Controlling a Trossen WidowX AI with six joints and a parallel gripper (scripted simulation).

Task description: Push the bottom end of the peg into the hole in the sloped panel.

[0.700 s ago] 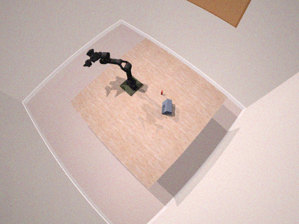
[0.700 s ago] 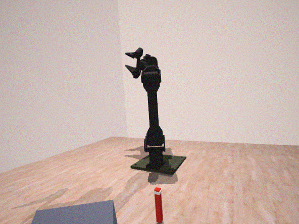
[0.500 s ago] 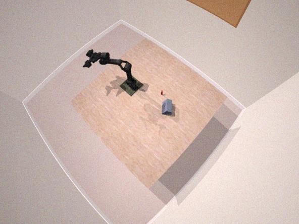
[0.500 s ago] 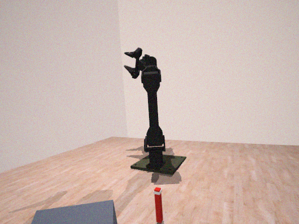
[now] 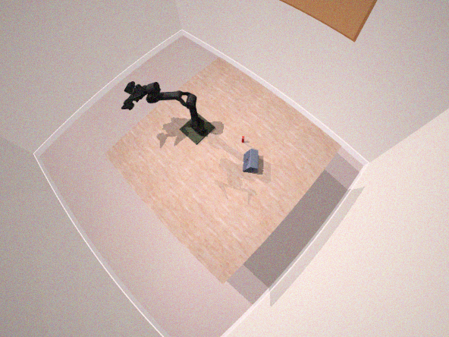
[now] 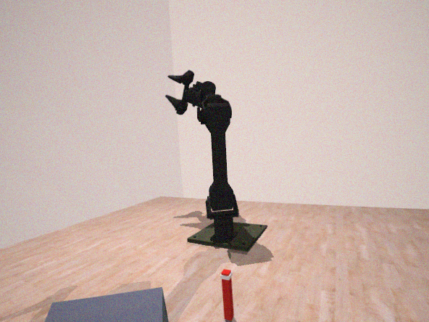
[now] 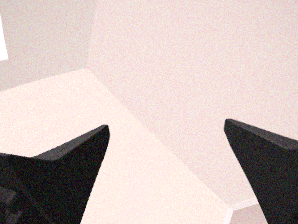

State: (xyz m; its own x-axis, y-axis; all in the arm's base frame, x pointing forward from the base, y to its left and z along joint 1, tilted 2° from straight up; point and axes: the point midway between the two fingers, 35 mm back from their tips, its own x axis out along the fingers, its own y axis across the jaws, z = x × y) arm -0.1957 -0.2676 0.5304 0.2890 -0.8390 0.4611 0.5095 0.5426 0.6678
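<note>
The peg is 500 mm ahead of my gripper tip, 420 mm to the left of it and 490 mm below it. From my gripper tip the other things lie so: sloped panel (640 mm ahead, 320 mm to the left, 500 mm below).
</note>
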